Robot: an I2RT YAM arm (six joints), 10 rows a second.
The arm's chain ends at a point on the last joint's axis. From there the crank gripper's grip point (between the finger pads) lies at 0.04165 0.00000 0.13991 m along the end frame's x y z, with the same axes.
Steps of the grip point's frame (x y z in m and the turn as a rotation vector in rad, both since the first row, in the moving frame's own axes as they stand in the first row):
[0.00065 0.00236 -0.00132 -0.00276 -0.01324 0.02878]
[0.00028 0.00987 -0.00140 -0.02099 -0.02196 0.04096]
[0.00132 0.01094 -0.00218 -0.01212 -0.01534 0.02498]
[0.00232 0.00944 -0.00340 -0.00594 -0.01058 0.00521]
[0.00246 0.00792 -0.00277 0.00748 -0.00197 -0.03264]
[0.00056 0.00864 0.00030 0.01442 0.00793 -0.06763]
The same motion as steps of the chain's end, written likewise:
[0.00253 0.00080 -0.00186 -0.00276 -0.01324 0.02878]
[0.00346 0.00528 -0.00223 -0.02099 -0.02196 0.04096]
[0.00350 0.00823 -0.00279 -0.01212 -0.01534 0.02498]
[0.00381 0.00839 -0.00383 -0.00594 -0.01058 0.00521]
[0.00277 0.01032 -0.00284 0.00748 -0.00197 -0.03264]
[-0.00038 0.01351 0.00067 0.01442 0.00793 -0.06763]

